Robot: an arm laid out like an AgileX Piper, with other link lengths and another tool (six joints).
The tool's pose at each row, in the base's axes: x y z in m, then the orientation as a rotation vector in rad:
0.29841 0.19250 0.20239 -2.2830 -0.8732 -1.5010
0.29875 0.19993 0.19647 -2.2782 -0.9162 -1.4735
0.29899 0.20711 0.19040 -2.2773 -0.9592 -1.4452
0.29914 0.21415 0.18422 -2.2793 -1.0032 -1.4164
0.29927 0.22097 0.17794 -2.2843 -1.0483 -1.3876
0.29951 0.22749 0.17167 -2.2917 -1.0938 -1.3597
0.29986 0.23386 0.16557 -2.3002 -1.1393 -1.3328
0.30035 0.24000 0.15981 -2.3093 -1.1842 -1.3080
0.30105 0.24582 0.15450 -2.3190 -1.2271 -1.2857
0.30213 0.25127 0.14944 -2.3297 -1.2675 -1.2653
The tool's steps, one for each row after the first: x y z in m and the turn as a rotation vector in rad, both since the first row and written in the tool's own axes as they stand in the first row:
-0.00275 -0.00617 0.00669 0.0250 -0.0160 -0.0197
-0.00574 -0.01223 0.01323 0.0472 -0.0349 -0.0401
-0.00890 -0.01824 0.01969 0.0671 -0.0561 -0.0621
-0.01224 -0.02410 0.02605 0.0844 -0.0794 -0.0857
-0.01563 -0.02966 0.03233 0.0987 -0.1040 -0.1106
-0.01889 -0.03501 0.03855 0.1108 -0.1288 -0.1363
-0.02188 -0.04007 0.04459 0.1205 -0.1531 -0.1626
-0.02452 -0.04470 0.05044 0.1276 -0.1763 -0.1885
-0.02694 -0.04879 0.05626 0.1321 -0.1988 -0.2135

